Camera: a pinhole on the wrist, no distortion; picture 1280 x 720 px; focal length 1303.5 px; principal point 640.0 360.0 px. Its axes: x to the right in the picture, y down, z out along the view. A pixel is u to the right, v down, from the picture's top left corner.
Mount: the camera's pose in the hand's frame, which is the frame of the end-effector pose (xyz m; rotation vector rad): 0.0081 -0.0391 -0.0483 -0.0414 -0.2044 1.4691
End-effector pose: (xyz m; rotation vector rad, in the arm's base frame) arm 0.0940 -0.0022 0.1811 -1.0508 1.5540 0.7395
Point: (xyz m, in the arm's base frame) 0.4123 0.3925 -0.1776
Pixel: outside the picture
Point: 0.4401 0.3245 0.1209
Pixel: 432 242
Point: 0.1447 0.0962 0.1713
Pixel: 1060 393
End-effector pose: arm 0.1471 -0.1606 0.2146 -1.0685 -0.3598 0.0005
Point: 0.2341 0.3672 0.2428
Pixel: outside the picture
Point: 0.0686 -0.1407 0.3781
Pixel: outside the picture
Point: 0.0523 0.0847 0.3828
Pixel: 780 181
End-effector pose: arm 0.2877 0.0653 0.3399 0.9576 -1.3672 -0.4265
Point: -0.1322 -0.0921 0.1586
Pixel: 562 363
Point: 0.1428 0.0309 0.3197
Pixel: 1053 348
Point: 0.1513 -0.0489 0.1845
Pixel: 160 362
